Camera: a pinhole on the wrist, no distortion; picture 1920 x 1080 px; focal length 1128.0 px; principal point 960.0 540.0 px. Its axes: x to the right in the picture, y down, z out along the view. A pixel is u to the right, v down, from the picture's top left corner.
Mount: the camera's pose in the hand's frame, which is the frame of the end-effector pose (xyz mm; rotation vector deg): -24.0 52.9 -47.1 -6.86 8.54 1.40
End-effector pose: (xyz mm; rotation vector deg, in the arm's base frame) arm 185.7 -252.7 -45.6 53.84 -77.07 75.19
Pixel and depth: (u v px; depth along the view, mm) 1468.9 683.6 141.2
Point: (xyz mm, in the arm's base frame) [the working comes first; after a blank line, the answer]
In the camera's frame: 63.7 18.0 141.2

77.0 -315.4 -0.8
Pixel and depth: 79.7 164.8 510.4
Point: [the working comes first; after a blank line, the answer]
In the camera's frame: -398.3 -169.8 510.4

242.7 -822.7 -317.2
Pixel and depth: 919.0 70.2 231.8
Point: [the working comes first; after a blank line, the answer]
In the camera's frame: -8.4 -96.5 231.8

173.9 -444.6 -21.8
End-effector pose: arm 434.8 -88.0 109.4 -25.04 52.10 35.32
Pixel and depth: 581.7 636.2 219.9
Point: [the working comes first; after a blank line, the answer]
In the camera's frame: -73.7 18.8 219.9

445.8 69.4 251.9
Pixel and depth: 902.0 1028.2 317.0
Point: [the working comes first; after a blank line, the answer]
In the camera's frame: -16.3 137.2 317.0

434.2 230.1 223.9
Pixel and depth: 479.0 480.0 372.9
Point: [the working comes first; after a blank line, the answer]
In the camera's frame: -159.0 -19.8 372.9

530.8 134.1 396.0
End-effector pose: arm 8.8 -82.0 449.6 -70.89 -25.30 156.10
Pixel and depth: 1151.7 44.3 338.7
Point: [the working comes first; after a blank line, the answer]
In the camera's frame: 57.6 -148.8 338.7

-270.8 -75.0 586.9
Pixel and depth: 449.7 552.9 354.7
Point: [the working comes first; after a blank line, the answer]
In the camera's frame: -160.5 4.1 354.7

-147.6 -273.4 715.8
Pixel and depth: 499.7 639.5 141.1
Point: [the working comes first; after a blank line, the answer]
In the camera's frame: -57.6 12.4 141.1

-24.1 -194.1 529.4
